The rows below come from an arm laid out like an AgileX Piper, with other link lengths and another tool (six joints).
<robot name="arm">
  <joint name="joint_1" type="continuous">
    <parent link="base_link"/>
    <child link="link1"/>
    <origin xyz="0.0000 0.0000 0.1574"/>
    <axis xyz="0 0 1"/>
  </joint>
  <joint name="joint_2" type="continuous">
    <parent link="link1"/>
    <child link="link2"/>
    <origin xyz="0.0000 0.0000 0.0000" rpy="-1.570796 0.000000 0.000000"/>
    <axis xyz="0 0 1"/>
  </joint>
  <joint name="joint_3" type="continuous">
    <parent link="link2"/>
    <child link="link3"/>
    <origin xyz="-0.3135 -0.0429 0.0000"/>
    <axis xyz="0 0 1"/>
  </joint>
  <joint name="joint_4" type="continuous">
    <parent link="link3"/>
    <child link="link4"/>
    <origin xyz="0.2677 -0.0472 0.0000" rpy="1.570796 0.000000 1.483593"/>
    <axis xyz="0 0 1"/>
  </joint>
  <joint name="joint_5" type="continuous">
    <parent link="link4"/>
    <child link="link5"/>
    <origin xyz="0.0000 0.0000 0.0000" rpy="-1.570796 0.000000 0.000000"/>
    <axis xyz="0 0 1"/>
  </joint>
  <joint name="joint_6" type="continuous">
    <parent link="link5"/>
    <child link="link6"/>
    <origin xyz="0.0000 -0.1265 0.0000" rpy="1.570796 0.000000 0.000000"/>
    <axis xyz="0 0 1"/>
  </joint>
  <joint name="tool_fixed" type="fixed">
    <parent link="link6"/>
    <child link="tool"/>
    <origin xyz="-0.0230 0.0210 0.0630" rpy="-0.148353 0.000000 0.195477"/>
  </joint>
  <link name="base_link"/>
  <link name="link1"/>
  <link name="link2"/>
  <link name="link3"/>
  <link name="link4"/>
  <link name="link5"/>
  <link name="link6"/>
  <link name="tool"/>
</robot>
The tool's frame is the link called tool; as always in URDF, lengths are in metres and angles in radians. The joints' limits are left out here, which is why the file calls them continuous.
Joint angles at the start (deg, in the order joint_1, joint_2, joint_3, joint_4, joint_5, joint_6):
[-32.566, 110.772, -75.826, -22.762, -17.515, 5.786]
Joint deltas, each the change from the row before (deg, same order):
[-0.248, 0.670, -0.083, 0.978, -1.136, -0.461]
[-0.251, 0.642, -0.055, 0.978, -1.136, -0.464]
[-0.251, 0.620, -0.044, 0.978, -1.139, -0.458]
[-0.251, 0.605, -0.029, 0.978, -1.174, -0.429]
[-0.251, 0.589, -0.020, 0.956, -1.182, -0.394]
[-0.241, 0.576, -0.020, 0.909, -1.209, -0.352]
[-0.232, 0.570, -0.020, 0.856, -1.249, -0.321]
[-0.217, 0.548, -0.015, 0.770, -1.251, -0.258]
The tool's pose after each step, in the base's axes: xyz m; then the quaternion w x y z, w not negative. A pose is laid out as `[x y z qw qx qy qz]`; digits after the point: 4 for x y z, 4 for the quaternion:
[0.5170 -0.2755 0.2905 0.6132 0.1122 0.7761 -0.0956]
[0.5176 -0.2788 0.2884 0.6179 0.1160 0.7718 -0.0950]
[0.5181 -0.2822 0.2865 0.6227 0.1199 0.7674 -0.0946]
[0.5184 -0.2856 0.2848 0.6277 0.1240 0.7627 -0.0943]
[0.5185 -0.2891 0.2832 0.6328 0.1283 0.7578 -0.0943]
[0.5186 -0.2924 0.2817 0.6381 0.1323 0.7526 -0.0943]
[0.5186 -0.2957 0.2805 0.6436 0.1360 0.7472 -0.0946]
[0.5186 -0.2987 0.2794 0.6491 0.1393 0.7418 -0.0948]

